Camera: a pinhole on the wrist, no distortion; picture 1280 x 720 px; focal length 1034.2 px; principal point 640.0 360.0 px. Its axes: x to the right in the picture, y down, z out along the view. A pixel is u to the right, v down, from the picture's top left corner.
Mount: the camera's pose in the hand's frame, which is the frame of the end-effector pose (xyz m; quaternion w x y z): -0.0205 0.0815 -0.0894 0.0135 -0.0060 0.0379 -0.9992
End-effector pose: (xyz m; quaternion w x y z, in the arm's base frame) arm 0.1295 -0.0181 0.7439 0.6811 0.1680 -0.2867 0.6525
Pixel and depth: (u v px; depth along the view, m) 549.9 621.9 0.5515
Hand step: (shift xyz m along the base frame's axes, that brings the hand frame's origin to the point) 0.0190 -0.2495 0.3878
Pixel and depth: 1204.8 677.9 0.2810
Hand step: 0.0004 -0.2479 0.0468
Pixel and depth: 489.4 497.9 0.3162
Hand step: -0.0551 -0.1080 0.1894
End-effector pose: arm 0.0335 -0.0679 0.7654 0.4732 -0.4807 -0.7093 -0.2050
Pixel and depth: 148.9 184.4 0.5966
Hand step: -0.1388 0.5768 -0.0301
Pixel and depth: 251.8 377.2 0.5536
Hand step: -0.2038 0.4541 -0.0521
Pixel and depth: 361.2 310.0 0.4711
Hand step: -0.1274 0.3712 -0.0928
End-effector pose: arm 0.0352 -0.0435 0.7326 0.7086 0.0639 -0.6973 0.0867
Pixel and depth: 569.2 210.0 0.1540
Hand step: -0.0839 0.0761 -0.0101
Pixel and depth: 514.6 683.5 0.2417
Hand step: -0.1396 -0.0414 0.0171
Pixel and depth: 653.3 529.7 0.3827
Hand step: -0.2790 -0.0713 -0.0129
